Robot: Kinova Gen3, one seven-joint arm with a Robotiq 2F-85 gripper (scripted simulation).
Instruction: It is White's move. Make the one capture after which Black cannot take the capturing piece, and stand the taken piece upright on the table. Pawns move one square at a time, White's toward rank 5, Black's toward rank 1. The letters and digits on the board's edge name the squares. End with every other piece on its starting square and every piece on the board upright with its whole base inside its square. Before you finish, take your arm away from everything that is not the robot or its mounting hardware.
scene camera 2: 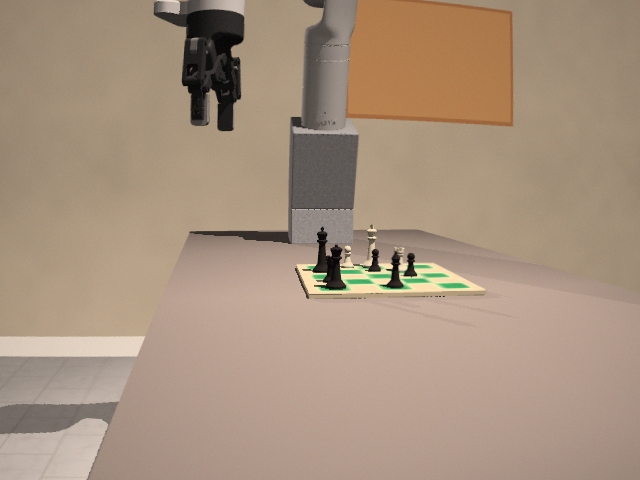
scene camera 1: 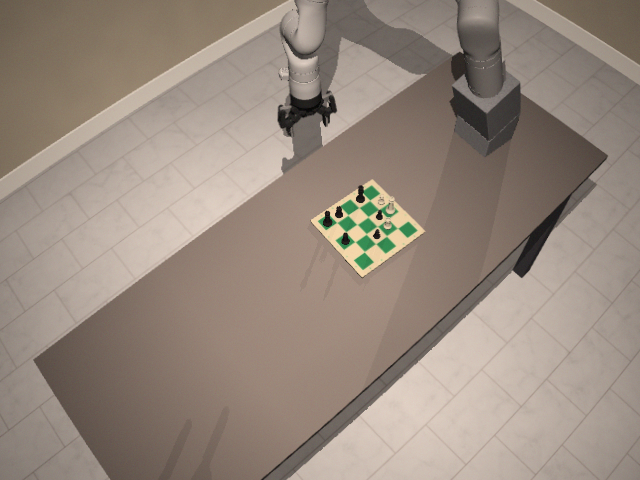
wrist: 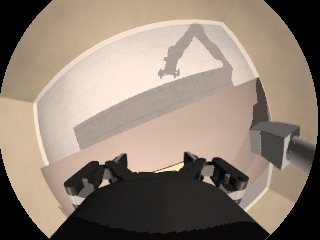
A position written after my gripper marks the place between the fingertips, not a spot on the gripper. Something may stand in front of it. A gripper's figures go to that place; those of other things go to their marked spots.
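Labels:
A board point(scene camera 2: 432, 280) lies 77 cm from the lens; my gripper point(scene camera 2: 213, 128), 75 cm from the lens.

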